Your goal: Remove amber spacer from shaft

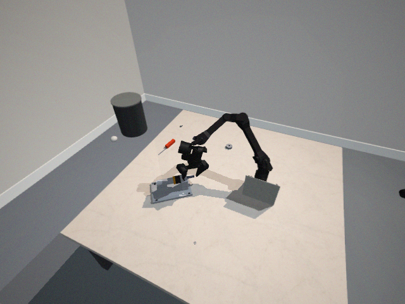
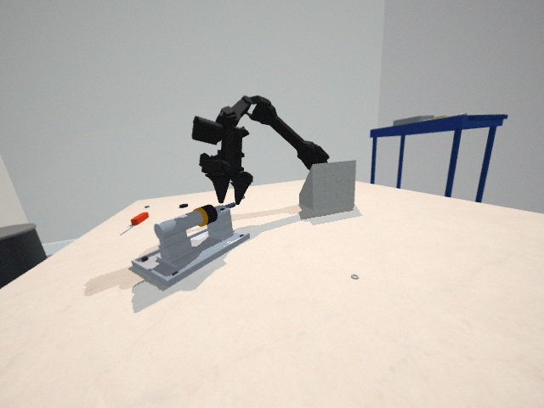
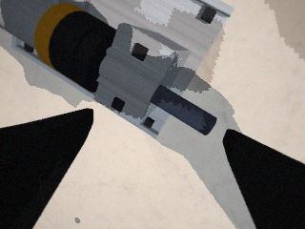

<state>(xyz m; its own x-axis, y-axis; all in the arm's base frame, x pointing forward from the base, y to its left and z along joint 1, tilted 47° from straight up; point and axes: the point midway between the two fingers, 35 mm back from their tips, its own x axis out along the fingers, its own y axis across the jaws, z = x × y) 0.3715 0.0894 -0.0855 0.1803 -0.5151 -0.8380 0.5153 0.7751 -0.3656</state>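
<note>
Now: gripper tip 50 mm short of the thin dark shaft, 20 mm to the right of it and 10 mm above it. From my gripper tip the other things lie so: black spacer: 60 mm ahead, 30 mm to the left, 10 mm below; then red-handled screwdriver: 330 mm ahead, 250 mm to the right, 80 mm below; then amber spacer: 80 mm ahead, 50 mm to the left, 10 mm below.
</note>
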